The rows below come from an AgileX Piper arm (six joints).
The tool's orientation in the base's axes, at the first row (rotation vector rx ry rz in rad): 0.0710, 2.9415, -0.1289
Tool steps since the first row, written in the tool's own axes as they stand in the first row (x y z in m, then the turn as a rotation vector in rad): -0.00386, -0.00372, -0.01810, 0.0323, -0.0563, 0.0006; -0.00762, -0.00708, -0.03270, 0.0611, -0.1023, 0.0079; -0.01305, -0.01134, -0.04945, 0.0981, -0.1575, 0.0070; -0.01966, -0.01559, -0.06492, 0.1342, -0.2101, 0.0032; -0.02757, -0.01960, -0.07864, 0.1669, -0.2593, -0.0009; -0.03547, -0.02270, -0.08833, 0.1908, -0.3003, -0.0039; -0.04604, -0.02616, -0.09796, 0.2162, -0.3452, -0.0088; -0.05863, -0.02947, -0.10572, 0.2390, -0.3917, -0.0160; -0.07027, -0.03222, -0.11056, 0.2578, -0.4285, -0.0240
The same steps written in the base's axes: 0.00008, -0.00220, 0.01875, -0.0347, -0.0548, -0.0023; 0.00076, -0.00436, 0.03403, -0.0641, -0.1001, -0.0114; 0.00261, -0.00728, 0.05181, -0.1036, -0.1535, -0.0133; 0.00586, -0.01036, 0.06857, -0.1427, -0.2041, -0.0124; 0.01074, -0.01340, 0.08387, -0.1783, -0.2514, -0.0108; 0.01644, -0.01591, 0.09514, -0.2046, -0.2910, -0.0092; 0.02474, -0.01889, 0.10692, -0.2329, -0.3342, -0.0057; 0.03539, -0.02197, 0.11725, -0.2592, -0.3789, 0.0006; 0.04571, -0.02472, 0.12450, -0.2813, -0.4141, 0.0077
